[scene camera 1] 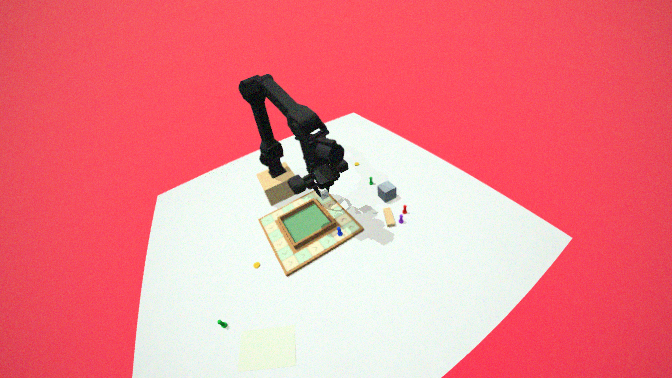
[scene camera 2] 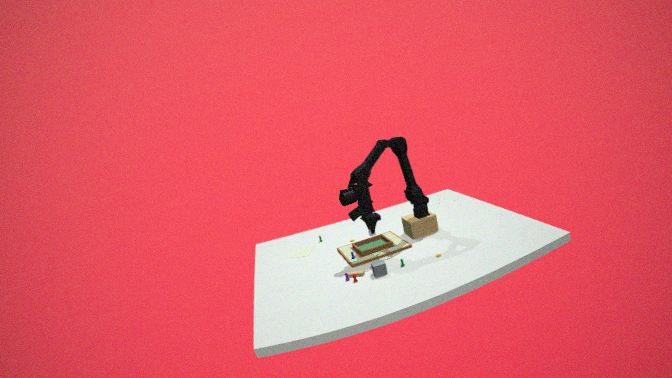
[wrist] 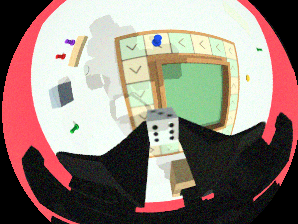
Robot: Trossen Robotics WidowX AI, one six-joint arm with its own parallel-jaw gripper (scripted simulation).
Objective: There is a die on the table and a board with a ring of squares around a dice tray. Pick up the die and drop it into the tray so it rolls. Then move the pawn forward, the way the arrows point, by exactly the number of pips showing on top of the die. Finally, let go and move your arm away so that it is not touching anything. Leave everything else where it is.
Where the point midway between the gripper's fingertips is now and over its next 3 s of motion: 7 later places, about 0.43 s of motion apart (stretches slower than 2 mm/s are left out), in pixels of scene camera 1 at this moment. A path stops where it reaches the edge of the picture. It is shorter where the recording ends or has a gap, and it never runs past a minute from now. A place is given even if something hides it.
The gripper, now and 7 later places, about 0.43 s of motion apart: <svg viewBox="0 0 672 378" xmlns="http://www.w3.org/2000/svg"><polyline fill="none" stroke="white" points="323,194 307,205 302,211 306,215 305,214 299,204 298,202 295,194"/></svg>
